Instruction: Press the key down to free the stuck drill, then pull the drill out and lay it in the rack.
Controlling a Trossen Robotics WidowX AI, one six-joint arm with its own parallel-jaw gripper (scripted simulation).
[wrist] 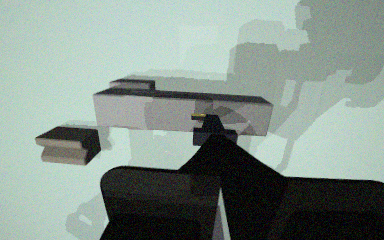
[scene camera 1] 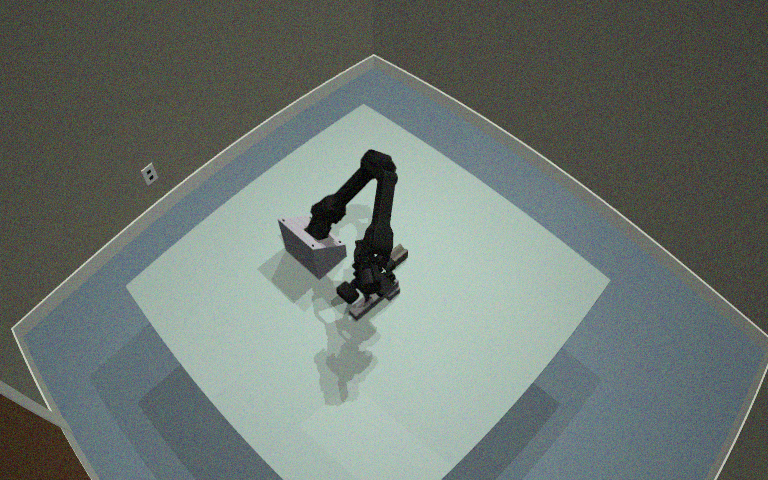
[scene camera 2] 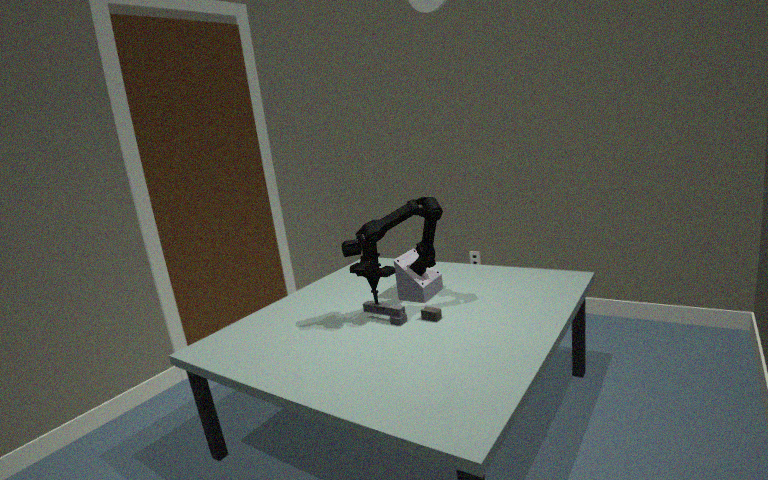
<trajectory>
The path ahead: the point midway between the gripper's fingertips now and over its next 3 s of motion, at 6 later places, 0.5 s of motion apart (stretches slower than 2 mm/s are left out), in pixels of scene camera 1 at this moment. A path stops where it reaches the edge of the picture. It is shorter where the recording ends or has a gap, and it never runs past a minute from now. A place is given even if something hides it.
My gripper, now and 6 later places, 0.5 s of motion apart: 367, 292; 367, 292; 367, 293; 366, 288; 395, 276; 403, 270; 403, 273
</trajectory>
